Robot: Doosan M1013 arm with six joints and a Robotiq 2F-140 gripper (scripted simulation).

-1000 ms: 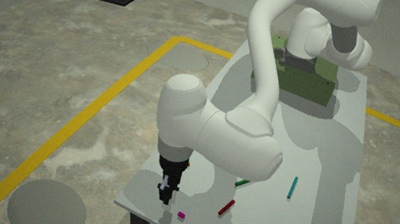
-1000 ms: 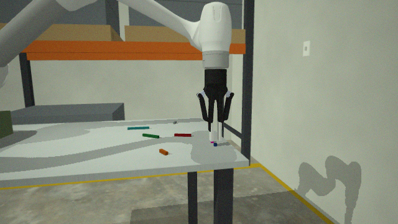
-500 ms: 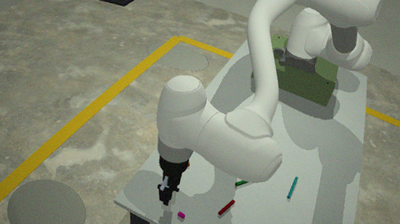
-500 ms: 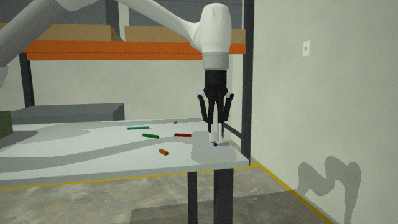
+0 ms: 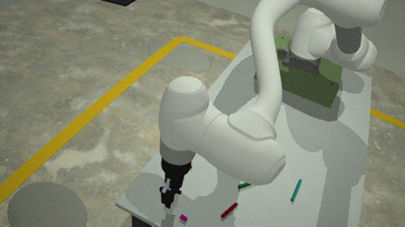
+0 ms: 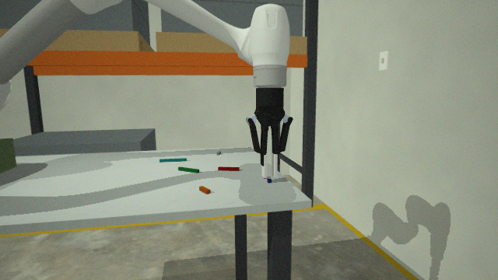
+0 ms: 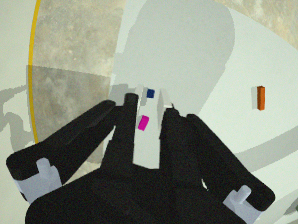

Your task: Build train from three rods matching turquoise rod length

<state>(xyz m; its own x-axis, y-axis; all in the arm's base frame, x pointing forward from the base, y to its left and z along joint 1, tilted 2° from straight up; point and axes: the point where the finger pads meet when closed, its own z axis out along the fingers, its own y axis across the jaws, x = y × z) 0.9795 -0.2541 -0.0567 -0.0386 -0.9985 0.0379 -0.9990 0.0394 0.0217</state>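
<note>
The blue rod is 5 cm below my hand. The rest, counted from my hand: orange rod 19 cm behind, 2 cm to the right, 5 cm below; then red rod 8 cm behind, 16 cm to the left, 5 cm below; then magenta rod 5 cm to the left, 5 cm below.
</note>
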